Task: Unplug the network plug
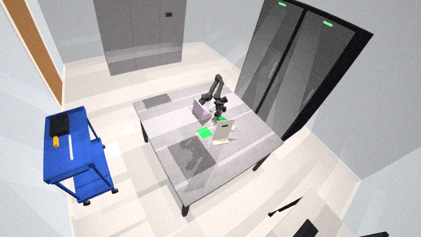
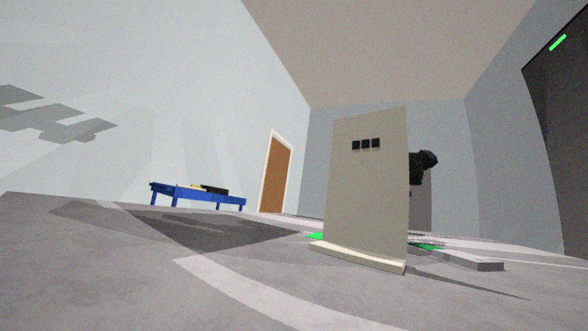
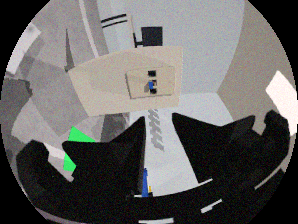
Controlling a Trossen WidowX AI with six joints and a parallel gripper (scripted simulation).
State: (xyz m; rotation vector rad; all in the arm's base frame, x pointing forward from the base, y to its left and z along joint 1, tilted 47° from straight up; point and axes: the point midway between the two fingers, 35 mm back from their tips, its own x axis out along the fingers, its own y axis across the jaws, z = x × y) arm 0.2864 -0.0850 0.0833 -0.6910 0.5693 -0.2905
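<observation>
My gripper tip is now 11 cm short of the blue network plug and 4 cm to the left of it. Round my gripper tip: beige upright panel 13 cm ahead, 8 cm below, 5 cm to the right; green marked square 22 cm below, 12 cm to the right, 3 cm behind.
</observation>
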